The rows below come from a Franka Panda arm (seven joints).
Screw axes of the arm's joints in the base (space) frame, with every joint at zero. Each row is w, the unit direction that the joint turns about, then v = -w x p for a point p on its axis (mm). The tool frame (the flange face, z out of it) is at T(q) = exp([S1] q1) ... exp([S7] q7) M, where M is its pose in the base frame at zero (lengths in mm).
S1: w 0 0 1 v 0 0 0
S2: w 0 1 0 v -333 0 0
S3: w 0 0 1 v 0 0 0
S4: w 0 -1 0 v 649 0 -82.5
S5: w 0 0 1 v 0 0 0
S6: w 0 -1 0 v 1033 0 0
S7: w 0 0 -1 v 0 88 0
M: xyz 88 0 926 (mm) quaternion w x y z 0 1 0 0
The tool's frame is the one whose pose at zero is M.
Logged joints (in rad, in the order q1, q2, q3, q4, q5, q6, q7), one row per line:
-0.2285, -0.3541, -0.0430, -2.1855, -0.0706, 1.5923, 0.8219
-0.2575, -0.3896, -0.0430, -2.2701, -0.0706, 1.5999, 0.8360
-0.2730, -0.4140, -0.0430, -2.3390, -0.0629, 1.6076, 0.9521
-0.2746, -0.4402, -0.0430, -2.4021, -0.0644, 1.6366, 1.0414
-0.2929, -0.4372, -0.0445, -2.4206, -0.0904, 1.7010, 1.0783
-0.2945, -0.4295, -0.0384, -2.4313, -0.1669, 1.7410, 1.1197
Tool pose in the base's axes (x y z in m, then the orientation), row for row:
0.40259, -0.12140, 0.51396, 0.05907, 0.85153, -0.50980, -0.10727
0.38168, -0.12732, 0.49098, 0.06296, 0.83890, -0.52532, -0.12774
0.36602, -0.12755, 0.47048, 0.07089, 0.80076, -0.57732, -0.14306
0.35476, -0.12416, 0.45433, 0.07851, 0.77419, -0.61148, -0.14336
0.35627, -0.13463, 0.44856, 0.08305, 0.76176, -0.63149, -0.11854
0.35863, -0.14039, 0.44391, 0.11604, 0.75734, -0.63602, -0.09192
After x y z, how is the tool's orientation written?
As a quaternion, w x y z.
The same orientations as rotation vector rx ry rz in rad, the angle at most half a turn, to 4 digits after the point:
2.5790, -1.5440, -0.3249
2.5348, -1.5873, -0.3860
2.4081, -1.7361, -0.4302
2.3177, -1.8306, -0.4292
2.2743, -1.8854, -0.3539
2.2181, -1.8628, -0.2692

